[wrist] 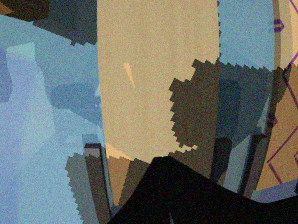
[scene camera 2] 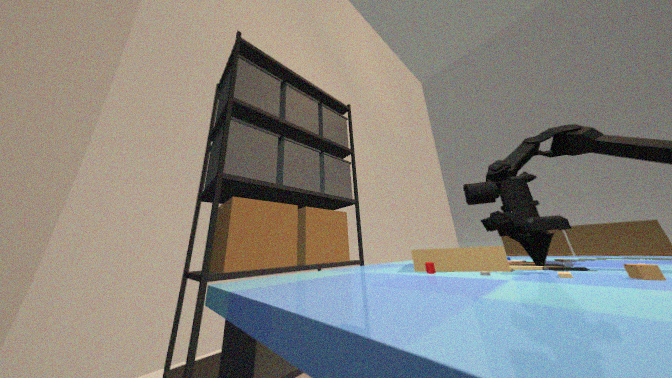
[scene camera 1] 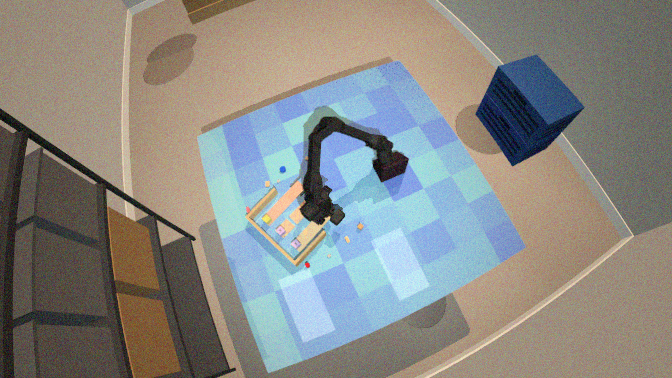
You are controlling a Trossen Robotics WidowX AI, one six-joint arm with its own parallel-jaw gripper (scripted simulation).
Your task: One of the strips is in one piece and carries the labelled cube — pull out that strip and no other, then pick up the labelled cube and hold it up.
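Observation:
My gripper: shut, holding nothing, visible in the wrist view too. Also here: tan strip, wooden frame.

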